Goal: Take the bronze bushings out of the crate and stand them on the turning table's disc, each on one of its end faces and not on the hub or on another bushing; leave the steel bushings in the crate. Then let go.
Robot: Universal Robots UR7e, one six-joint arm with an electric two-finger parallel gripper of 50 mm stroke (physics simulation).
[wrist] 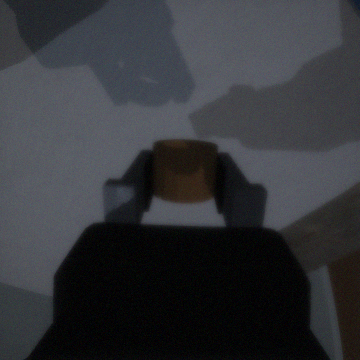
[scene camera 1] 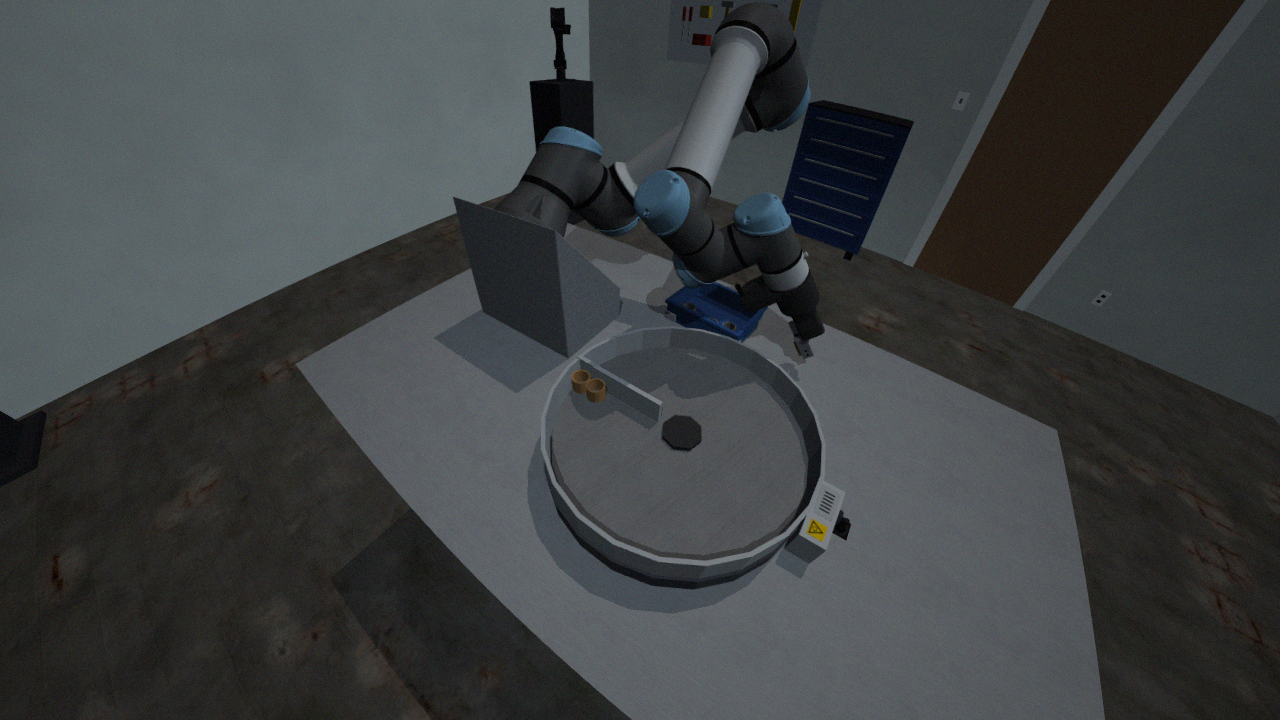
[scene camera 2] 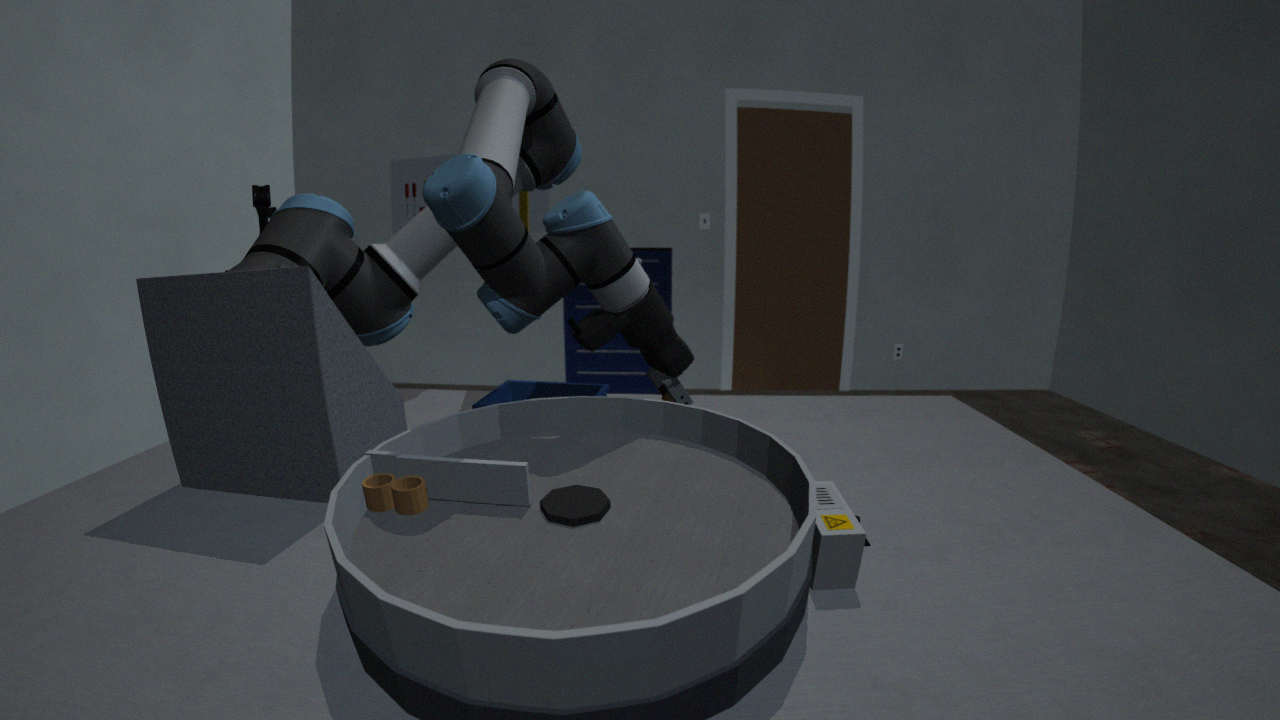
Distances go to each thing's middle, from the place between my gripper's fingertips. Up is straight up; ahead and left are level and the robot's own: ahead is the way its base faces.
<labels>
My gripper is now 22 cm past the blue crate point(scene camera 1: 716, 301), 1 cm to the right of it and 2 cm above it.
</labels>
